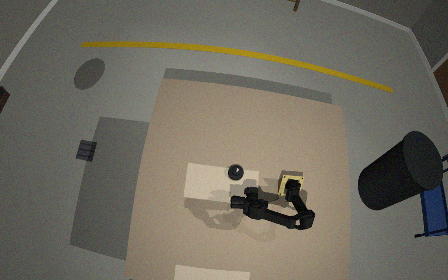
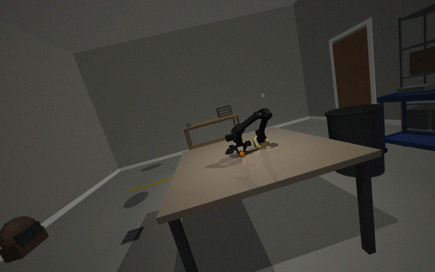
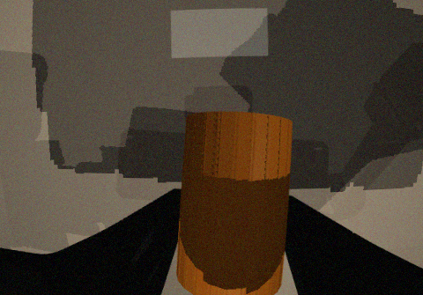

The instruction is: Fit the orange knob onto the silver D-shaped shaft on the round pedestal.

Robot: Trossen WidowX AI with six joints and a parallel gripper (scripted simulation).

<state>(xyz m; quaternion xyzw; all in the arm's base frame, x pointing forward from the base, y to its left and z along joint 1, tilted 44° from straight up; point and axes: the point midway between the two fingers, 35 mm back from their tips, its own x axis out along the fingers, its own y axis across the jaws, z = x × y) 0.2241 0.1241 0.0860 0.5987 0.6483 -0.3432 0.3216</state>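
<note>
Right now my gripper tip is 10 mm to the right of the orange knob and 10 mm below it. Also, from my gripper tip: round pedestal: 180 mm to the right, 90 mm ahead, 10 mm above.
</note>
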